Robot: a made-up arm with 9 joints. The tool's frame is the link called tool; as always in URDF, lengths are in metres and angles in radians. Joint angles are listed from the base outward. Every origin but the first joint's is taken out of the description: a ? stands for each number. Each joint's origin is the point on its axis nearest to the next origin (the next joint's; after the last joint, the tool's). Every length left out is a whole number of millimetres.
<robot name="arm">
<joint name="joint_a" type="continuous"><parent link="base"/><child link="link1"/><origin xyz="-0.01 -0.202 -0.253" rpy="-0.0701 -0.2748 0.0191"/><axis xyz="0 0 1"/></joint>
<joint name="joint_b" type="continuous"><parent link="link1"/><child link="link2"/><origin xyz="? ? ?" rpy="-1.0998 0.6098 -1.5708"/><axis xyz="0 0 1"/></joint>
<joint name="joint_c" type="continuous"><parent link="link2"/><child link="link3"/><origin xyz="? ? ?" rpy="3.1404 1.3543 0"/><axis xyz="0 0 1"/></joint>
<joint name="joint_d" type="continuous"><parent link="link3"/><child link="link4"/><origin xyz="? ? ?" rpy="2.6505 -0.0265 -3.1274"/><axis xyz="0 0 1"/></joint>
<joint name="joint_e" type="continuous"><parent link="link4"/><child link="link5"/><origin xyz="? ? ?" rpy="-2.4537 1.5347 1.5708"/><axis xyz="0 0 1"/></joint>
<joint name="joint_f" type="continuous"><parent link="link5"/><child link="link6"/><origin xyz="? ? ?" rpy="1.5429 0.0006 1.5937"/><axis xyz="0 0 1"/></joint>
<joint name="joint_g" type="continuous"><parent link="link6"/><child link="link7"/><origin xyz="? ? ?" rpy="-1.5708 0 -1.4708"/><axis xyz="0 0 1"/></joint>
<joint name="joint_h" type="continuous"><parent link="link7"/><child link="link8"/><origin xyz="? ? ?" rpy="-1.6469 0.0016 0.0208"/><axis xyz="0 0 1"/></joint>
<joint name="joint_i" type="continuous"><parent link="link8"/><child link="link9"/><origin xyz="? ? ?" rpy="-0.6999 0.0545 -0.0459"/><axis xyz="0 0 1"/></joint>
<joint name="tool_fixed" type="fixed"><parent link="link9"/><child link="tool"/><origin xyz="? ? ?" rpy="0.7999 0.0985 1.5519"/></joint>
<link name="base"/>
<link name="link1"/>
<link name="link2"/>
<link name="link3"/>
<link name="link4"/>
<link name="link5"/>
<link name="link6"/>
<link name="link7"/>
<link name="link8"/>
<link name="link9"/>
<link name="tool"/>
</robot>
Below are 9 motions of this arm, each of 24 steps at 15 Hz.
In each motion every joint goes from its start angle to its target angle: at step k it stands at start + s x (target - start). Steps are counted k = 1, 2, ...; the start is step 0. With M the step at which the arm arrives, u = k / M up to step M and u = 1 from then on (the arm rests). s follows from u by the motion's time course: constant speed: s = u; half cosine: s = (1 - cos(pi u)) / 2; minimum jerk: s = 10 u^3 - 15 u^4 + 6 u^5.
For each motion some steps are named. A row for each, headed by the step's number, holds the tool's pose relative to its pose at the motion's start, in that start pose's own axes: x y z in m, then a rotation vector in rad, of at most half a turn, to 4 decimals.
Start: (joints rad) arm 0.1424 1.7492 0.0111 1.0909 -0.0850 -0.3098 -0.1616 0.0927 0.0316
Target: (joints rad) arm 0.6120 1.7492 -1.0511 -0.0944 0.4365 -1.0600 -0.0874 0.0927 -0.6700
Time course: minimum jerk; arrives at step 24
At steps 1, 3, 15, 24:
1: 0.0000 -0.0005 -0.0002 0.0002 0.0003 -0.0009
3: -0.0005 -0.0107 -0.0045 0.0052 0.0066 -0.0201
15: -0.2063 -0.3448 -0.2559 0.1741 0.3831 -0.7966
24: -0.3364 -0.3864 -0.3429 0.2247 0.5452 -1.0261

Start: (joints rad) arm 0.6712 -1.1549 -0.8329 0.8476 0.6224 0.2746 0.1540 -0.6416 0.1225
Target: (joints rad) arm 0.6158 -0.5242 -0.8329 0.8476 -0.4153 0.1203 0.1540 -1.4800 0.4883
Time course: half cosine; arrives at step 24
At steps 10, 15, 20, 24:
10: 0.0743 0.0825 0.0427 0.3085 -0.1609 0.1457
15: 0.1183 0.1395 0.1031 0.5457 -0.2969 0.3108
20: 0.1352 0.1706 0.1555 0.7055 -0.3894 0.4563
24: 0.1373 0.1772 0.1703 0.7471 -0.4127 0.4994

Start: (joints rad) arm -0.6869 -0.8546 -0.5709 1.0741 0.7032 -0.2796 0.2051 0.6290 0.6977
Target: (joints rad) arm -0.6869 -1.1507 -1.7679 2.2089 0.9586 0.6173 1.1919 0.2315 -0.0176
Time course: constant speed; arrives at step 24
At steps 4, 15, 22, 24:
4: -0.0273 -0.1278 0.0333 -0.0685 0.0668 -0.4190
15: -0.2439 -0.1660 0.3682 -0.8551 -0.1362 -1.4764
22: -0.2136 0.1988 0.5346 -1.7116 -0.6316 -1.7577
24: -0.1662 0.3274 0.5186 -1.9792 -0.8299 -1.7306

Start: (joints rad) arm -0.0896 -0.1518 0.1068 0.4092 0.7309 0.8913 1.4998 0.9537 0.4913
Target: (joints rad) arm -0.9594 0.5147 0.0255 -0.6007 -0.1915 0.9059 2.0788 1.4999 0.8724
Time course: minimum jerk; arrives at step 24
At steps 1, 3, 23, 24:
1: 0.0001 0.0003 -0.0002 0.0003 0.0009 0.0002
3: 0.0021 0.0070 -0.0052 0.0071 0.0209 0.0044
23: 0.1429 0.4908 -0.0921 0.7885 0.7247 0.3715
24: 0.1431 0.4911 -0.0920 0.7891 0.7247 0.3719

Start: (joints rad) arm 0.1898 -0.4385 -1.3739 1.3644 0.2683 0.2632 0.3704 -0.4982 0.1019
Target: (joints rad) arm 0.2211 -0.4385 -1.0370 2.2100 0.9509 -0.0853 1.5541 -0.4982 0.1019
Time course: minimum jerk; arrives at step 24
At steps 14, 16, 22, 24:
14: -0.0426 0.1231 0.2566 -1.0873 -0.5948 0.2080
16: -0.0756 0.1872 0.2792 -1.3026 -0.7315 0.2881
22: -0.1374 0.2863 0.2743 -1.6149 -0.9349 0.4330
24: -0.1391 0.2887 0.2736 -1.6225 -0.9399 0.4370

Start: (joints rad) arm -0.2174 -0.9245 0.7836 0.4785 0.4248 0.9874 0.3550 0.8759 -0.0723
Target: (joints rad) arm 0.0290 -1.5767 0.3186 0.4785 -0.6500 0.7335 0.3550 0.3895 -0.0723
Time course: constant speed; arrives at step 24
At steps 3, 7, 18, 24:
3: 0.0115 0.0445 -0.0048 0.0099 -0.0167 0.0831
7: 0.0189 0.1068 -0.0180 0.0356 -0.0283 0.1992
18: -0.0166 0.2794 -0.0848 0.1913 0.0086 0.5267
24: -0.0713 0.3615 -0.1287 0.3337 0.0732 0.6912

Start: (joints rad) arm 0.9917 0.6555 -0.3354 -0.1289 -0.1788 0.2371 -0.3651 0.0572 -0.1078
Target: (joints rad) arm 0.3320 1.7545 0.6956 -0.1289 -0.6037 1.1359 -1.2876 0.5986 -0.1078
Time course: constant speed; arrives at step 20
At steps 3, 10, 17, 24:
3: 0.0017 0.0667 0.0241 0.0878 -0.0811 0.1970
10: -0.1451 0.2563 0.0601 0.2091 -0.1961 0.8587
17: -0.4977 0.3072 0.0594 0.3339 -0.2065 1.6849
24: -0.6605 0.2381 0.0707 0.4428 -0.2059 2.0522

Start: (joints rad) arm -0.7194 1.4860 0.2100 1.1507 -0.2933 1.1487 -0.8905 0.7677 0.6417
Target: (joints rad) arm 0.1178 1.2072 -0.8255 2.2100 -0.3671 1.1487 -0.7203 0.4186 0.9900
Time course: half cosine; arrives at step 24
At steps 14, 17, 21, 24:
14: -0.1338 0.0550 -0.1919 0.7196 0.5056 -0.0196
17: -0.1784 0.1218 -0.2159 0.9352 0.6016 0.0127
21: -0.2164 0.1944 -0.2243 1.1288 0.6768 0.0573
24: -0.2251 0.2132 -0.2244 1.1752 0.6936 0.0703

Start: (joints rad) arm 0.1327 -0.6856 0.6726 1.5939 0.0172 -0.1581 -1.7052 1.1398 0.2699
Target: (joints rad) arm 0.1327 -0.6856 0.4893 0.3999 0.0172 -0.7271 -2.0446 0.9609 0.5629
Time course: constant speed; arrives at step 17
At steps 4, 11, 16, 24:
4: -0.0061 0.0545 0.0095 -0.0640 -0.0790 0.1028
11: -0.0195 0.1420 -0.0005 -0.2007 -0.1958 0.2830
16: -0.0271 0.1931 -0.0267 -0.3173 -0.2608 0.4081
24: -0.0281 0.2018 -0.0336 -0.3424 -0.2718 0.4325

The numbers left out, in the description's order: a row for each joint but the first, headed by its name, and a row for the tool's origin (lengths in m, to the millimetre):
joint_b: -0.259 -0.005 0
joint_c: 0.07 0.067 0
joint_d: 0.164 0.005 0
joint_e: -0.021 0.161 0
joint_f: 0.008 0.038 0
joint_g: -0.003 -0.038 0
joint_h: -0.034 -0.097 0
joint_i: -0.05 -0.074 0
tool: -0.003 0.379 0

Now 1 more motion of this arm.
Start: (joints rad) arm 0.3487 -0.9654 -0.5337 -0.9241 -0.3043 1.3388 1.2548 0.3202 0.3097
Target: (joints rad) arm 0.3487 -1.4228 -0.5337 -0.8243 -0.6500 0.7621 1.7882 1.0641 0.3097
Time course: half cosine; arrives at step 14
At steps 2, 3, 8, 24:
2: -0.0012 -0.0029 -0.0036 -0.0658 0.0140 0.0064
3: -0.0026 -0.0070 -0.0076 -0.1442 0.0309 0.0129
8: -0.0169 -0.0645 -0.0164 -0.7675 0.1710 0.0147
24: -0.0309 -0.1164 0.0158 -1.1897 0.2668 -0.0485

